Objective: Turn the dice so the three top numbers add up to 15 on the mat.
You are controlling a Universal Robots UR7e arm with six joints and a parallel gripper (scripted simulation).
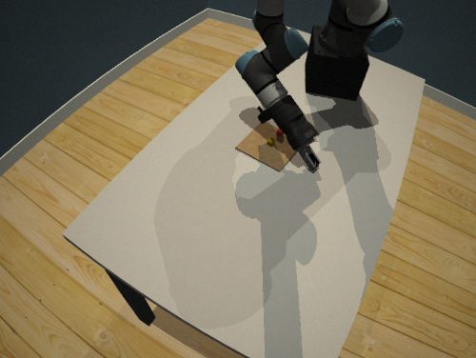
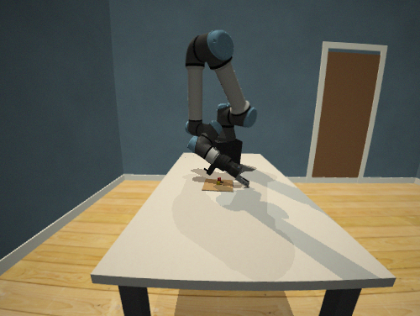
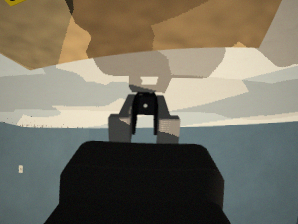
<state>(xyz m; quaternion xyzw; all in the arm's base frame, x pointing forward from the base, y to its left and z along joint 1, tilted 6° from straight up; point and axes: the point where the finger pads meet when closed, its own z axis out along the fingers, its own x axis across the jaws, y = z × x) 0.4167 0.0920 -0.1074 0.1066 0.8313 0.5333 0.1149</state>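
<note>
The black die is 10 mm to the left of my hand and 10 mm below it. From my hand the other things lie so: yellow die (10 mm behind, 130 mm to the right, 10 mm below); then red die (60 mm behind, 120 mm to the right, 10 mm below); then brown mat (10 mm behind, 130 mm to the right, 20 mm below).
</note>
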